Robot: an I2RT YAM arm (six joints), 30 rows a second.
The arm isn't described. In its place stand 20 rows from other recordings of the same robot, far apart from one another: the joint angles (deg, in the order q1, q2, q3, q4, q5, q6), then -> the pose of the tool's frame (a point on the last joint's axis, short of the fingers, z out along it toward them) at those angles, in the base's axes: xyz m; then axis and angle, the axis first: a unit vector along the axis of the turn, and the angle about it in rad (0 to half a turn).
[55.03 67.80 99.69 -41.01 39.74 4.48] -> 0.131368 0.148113 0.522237 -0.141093 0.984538 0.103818 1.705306
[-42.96 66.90 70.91 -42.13 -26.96 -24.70] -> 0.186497 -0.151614 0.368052 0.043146 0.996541 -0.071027 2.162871
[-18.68 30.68 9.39 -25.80 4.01 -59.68] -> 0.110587 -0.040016 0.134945 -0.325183 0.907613 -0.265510 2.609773
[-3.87 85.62 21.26 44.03 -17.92 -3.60] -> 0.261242 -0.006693 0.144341 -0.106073 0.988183 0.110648 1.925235
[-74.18 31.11 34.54 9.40 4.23 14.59] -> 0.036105 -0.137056 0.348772 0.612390 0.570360 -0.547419 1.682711
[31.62 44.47 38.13 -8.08 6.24 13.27] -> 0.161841 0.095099 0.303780 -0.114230 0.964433 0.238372 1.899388
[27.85 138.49 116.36 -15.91 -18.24 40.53] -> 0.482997 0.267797 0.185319 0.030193 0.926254 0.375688 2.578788
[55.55 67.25 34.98 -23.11 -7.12 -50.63] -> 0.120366 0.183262 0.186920 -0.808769 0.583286 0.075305 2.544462
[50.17 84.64 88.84 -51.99 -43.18 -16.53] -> 0.175011 0.247865 0.380090 -0.602489 0.668331 0.436281 2.695589
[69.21 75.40 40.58 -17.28 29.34 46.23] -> 0.106238 0.230678 0.195459 -0.109445 0.982880 0.148218 2.382963
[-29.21 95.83 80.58 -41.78 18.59 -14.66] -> 0.306591 -0.184421 0.279190 0.168772 0.952499 -0.253497 2.734976
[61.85 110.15 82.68 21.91 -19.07 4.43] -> 0.208242 0.413841 0.291134 -0.513745 0.672535 0.532694 2.122378
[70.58 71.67 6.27 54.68 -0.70 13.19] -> 0.066487 0.189899 0.145935 -0.423223 0.763988 0.487036 2.158920
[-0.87 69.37 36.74 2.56 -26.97 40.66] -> 0.257382 0.012239 0.226020 0.205899 0.899469 0.385436 2.344745
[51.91 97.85 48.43 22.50 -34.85 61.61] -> 0.201774 0.290401 0.181251 -0.087491 0.824988 0.558337 3.021294
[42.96 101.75 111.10 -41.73 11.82 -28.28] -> 0.296002 0.265677 0.412686 -0.534980 0.844246 -0.032335 2.124419
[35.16 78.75 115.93 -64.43 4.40 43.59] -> 0.185341 0.127210 0.518156 0.091197 0.937340 0.336268 2.268189
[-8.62 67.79 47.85 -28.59 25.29 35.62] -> 0.236296 -0.051203 0.251197 0.449850 0.883849 -0.128244 2.353978
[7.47 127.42 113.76 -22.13 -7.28 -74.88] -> 0.516319 0.072250 0.259687 -0.664999 0.712128 -0.225056 2.297493
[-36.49 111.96 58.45 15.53 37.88 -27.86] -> 0.303067 -0.251365 0.134228 0.209953 0.853452 -0.477010 2.747546
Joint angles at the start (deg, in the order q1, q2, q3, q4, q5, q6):
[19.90 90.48 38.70 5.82 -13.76 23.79]
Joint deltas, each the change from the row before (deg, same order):
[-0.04 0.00 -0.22 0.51 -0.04 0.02]
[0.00 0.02 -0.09 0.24 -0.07 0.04]
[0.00 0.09 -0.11 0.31 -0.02 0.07]
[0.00 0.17 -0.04 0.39 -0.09 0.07]
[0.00 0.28 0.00 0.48 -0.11 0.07]
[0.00 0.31 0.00 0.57 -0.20 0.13]
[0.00 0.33 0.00 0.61 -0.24 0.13]
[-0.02 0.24 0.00 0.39 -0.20 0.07]
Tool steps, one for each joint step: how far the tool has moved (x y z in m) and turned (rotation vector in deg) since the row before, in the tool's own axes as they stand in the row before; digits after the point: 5 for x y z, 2 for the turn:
[0.00029 -0.00035 0.00008 -0.13 -0.26 -0.02]
[0.00016 -0.00006 0.00012 -0.12 -0.09 0.01]
[0.00031 -0.00023 0.00039 -0.06 -0.09 0.04]
[-0.00002 -0.00011 0.00065 -0.15 -0.12 0.03]
[-0.00013 -0.00015 0.00103 -0.18 -0.13 0.02]
[-0.00018 -0.00010 0.00113 -0.29 -0.15 0.07]
[-0.00018 -0.00009 0.00120 -0.33 -0.15 0.06]
[-0.00007 -0.00019 0.00085 -0.23 -0.06 0.05]

